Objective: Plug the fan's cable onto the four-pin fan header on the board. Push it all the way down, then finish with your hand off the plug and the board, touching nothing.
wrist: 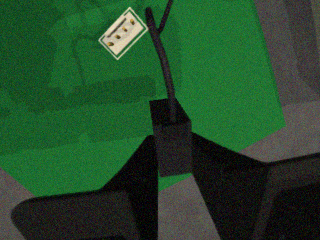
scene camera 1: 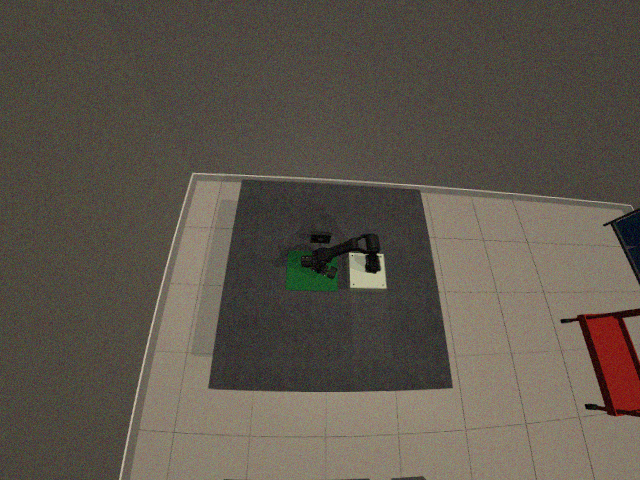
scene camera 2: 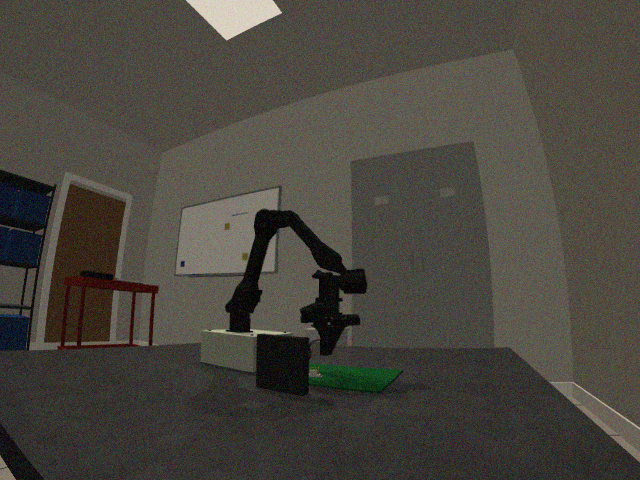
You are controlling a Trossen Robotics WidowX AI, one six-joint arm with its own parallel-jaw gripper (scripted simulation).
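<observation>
There's a green board (wrist: 80, 114) here, and a dark plug (wrist: 173, 141) too. As for my gripper (wrist: 168, 138), you'd also find it from the scene camera, with the gripper (scene camera 2: 328, 350) there.
</observation>
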